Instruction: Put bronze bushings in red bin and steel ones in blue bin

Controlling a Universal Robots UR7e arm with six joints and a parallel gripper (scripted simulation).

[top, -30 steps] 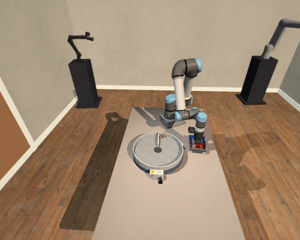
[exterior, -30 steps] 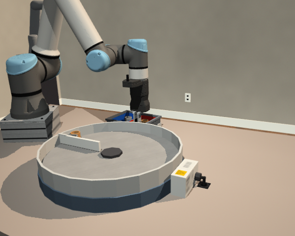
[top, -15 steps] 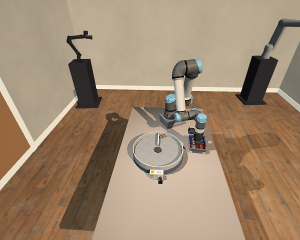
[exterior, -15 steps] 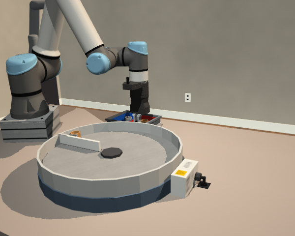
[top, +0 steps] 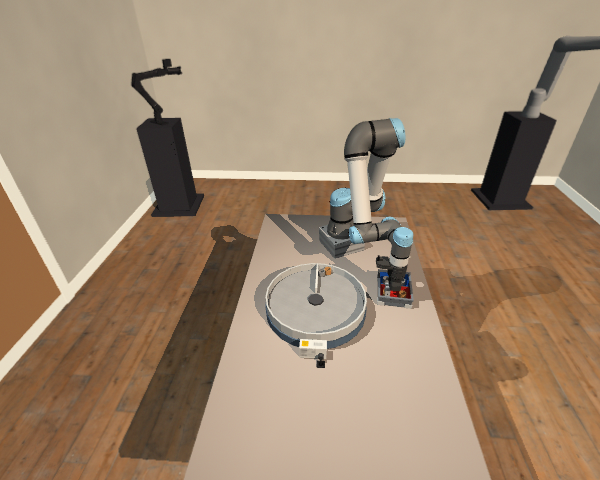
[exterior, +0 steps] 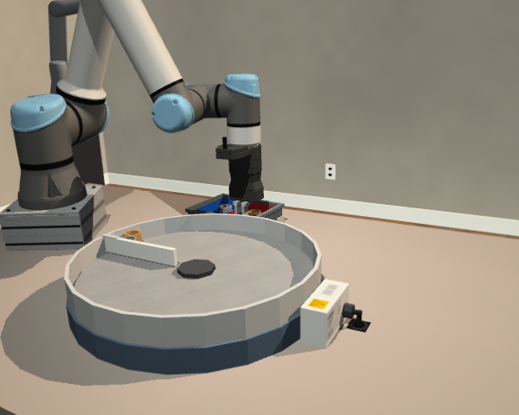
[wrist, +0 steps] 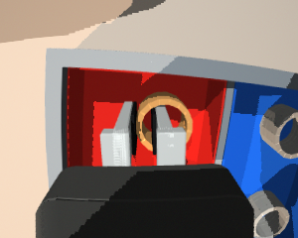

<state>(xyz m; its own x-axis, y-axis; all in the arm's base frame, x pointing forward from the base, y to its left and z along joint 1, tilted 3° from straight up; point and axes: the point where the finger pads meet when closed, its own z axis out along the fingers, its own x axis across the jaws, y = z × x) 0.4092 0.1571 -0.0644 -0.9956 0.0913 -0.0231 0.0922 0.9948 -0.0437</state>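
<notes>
Right now my hand is 4 cm to the right of the bin and 4 cm past it. Also, from my hand: round turntable (32 cm to the right, 6 cm ahead, 2 cm above).
</notes>
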